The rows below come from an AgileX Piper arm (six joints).
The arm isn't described. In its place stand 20 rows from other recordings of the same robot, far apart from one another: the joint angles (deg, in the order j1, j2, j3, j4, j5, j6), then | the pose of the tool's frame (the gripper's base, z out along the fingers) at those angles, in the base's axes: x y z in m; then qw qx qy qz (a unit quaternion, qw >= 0).
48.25, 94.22, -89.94, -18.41, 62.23, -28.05 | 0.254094, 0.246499, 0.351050, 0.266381, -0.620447, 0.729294, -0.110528
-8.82, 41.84, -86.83, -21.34, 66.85, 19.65 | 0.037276, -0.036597, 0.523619, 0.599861, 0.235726, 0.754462, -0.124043
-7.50, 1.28, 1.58, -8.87, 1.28, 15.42 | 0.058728, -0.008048, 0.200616, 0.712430, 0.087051, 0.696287, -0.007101
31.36, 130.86, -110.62, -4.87, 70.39, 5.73 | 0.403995, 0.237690, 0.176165, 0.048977, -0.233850, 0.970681, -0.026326
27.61, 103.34, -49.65, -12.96, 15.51, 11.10 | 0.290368, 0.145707, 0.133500, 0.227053, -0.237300, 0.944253, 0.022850
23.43, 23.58, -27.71, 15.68, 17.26, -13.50 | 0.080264, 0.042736, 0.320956, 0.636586, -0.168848, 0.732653, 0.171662
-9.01, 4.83, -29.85, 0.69, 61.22, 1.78 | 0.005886, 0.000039, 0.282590, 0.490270, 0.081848, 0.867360, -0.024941
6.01, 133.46, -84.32, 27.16, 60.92, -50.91 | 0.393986, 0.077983, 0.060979, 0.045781, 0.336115, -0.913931, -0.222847
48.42, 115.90, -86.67, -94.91, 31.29, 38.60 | 0.346045, 0.319081, 0.249064, 0.525389, -0.541395, 0.601666, -0.262405
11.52, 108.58, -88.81, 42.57, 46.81, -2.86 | 0.404942, 0.128339, 0.272567, 0.204075, 0.061450, 0.918194, 0.333910
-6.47, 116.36, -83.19, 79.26, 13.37, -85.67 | 0.466956, -0.032149, 0.214624, 0.499538, -0.058305, 0.863289, 0.042362
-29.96, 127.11, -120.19, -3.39, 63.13, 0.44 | 0.422919, -0.249319, 0.256097, 0.201465, 0.248792, 0.943755, -0.082707
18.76, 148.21, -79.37, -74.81, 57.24, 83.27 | 0.397159, 0.056899, -0.029471, 0.180190, 0.024878, 0.889270, -0.419656
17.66, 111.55, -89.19, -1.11, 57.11, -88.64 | 0.391027, 0.122938, 0.229961, 0.104887, -0.795304, 0.590906, -0.085559
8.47, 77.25, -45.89, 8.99, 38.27, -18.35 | 0.245050, 0.045396, 0.233703, 0.223313, -0.177538, 0.957531, 0.041791
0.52, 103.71, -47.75, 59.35, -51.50, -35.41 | 0.343870, -0.058150, 0.186144, 0.572736, 0.279555, 0.733471, -0.236311
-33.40, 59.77, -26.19, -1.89, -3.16, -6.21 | 0.170464, -0.112202, 0.246707, 0.499794, 0.184681, 0.824960, -0.188519
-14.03, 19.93, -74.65, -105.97, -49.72, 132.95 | -0.079573, 0.088680, 0.524358, 0.828324, -0.243296, 0.463229, 0.200262
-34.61, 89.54, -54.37, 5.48, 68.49, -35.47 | 0.210894, -0.135717, 0.209049, 0.037070, -0.013362, -0.996132, -0.078543
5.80, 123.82, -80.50, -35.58, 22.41, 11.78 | 0.447863, 0.025203, 0.123577, 0.265851, -0.195479, 0.932763, -0.145135
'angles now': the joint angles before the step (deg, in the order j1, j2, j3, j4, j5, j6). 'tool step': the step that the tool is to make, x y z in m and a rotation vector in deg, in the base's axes. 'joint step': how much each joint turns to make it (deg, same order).
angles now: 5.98, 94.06, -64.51, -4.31, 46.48, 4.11
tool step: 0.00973, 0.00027, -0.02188, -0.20, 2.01, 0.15
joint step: -0.16, 3.96, 0.00, 0.00, -1.96, -0.18
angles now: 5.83, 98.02, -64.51, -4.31, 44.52, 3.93
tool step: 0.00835, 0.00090, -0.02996, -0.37, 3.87, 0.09
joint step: -0.01, 5.14, 0.00, -0.03, -1.26, 0.00
